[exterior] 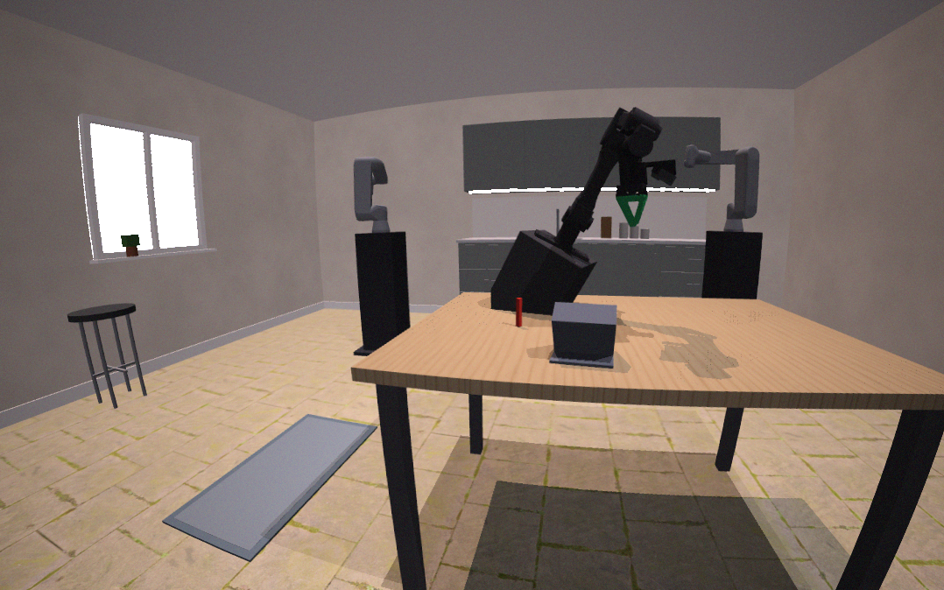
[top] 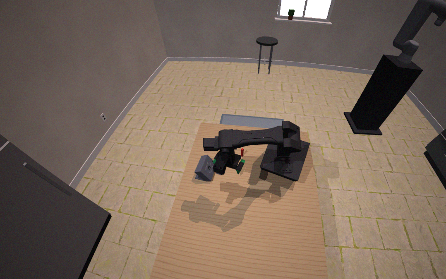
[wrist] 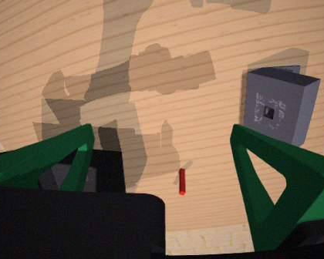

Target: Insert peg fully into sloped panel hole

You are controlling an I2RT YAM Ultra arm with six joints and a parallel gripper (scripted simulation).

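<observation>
Now: hand 290 mm to the left of the red peg, 250 mm above it and 60 mm past it.
</observation>
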